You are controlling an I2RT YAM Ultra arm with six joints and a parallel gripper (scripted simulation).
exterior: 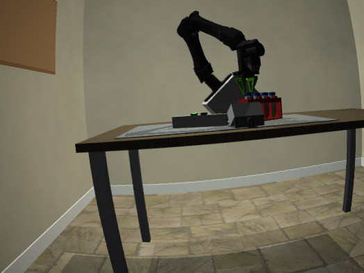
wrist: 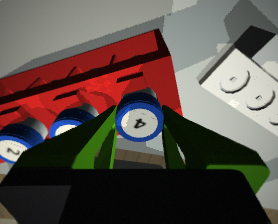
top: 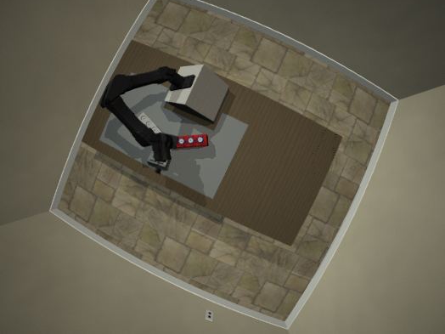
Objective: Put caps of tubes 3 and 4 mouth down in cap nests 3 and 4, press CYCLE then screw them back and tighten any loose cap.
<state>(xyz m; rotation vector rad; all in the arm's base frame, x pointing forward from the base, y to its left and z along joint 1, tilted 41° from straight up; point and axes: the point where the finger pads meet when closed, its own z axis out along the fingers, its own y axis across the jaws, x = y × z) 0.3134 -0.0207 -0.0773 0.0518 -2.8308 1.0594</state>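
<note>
Now: hand right at the cap 4. Also, from my hand: blue key: 11 cm ahead, 5 cm to the right, 5 cm below; cap 3: 5 cm to the left, 2 cm behind, 1 cm below; cap 2: 10 cm to the left, 4 cm behind, 1 cm below.
</note>
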